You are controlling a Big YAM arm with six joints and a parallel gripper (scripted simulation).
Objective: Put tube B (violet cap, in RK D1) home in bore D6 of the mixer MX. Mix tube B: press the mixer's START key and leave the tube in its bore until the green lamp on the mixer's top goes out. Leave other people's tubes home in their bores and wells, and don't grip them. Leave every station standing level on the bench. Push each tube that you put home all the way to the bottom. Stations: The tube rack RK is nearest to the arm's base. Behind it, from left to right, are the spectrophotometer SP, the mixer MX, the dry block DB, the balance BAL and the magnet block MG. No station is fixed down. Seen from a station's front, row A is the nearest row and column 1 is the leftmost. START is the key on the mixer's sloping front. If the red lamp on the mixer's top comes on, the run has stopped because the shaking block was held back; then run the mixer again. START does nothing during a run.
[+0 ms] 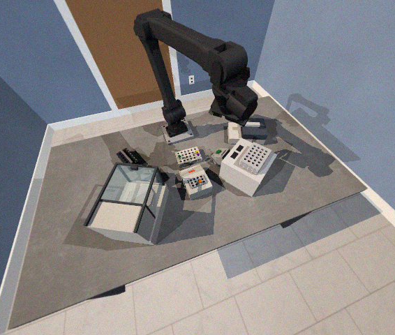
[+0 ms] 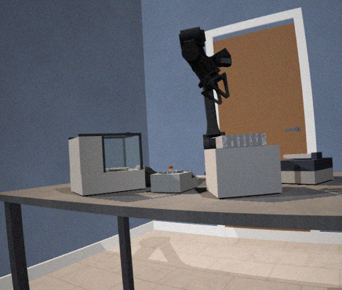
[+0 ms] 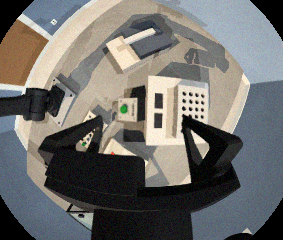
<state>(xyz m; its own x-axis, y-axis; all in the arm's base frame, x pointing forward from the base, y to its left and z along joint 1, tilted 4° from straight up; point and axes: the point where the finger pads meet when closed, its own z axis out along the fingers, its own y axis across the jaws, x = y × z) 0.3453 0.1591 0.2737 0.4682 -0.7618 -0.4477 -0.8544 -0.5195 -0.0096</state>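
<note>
The tube B is 90 mm behind my hand, 110 mm to the right of it and 270 mm below it. The rest, counted from my hand: green start key 50 mm behind, 10 mm to the right, 230 mm below; then yellow-capped tube 110 mm behind, 110 mm to the right, 270 mm below; then shaking block 110 mm ahead, 70 mm to the left, 150 mm below.
</note>
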